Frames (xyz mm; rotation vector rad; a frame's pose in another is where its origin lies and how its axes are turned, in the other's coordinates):
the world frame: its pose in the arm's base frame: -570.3 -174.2 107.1 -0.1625 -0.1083 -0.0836
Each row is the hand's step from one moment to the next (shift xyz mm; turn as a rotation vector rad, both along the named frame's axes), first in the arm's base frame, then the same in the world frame.
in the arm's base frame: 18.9 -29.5 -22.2 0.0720 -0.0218 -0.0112
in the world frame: 18.4 -23.8 -28.6 0.0717 -0.0131 -0.0219
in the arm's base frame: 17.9 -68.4 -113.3 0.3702 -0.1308 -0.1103
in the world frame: 9.9 -47.9 -124.3 0.3639 -0.0774 -0.1672
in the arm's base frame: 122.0 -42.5 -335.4 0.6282 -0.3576 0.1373
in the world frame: 85.7 22.0 -348.4 0.6646 -0.3155 0.0121
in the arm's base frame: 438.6 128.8 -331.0 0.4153 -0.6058 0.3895
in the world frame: 387.1 218.8 -347.5 0.5009 -0.6187 0.2398
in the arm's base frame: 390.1 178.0 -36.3 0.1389 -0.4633 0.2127
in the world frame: 369.1 216.5 -45.4 0.1963 -0.4762 0.1179
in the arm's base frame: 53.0 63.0 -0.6 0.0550 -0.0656 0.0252
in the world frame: 47.8 66.9 4.5 0.0622 -0.0634 0.0083
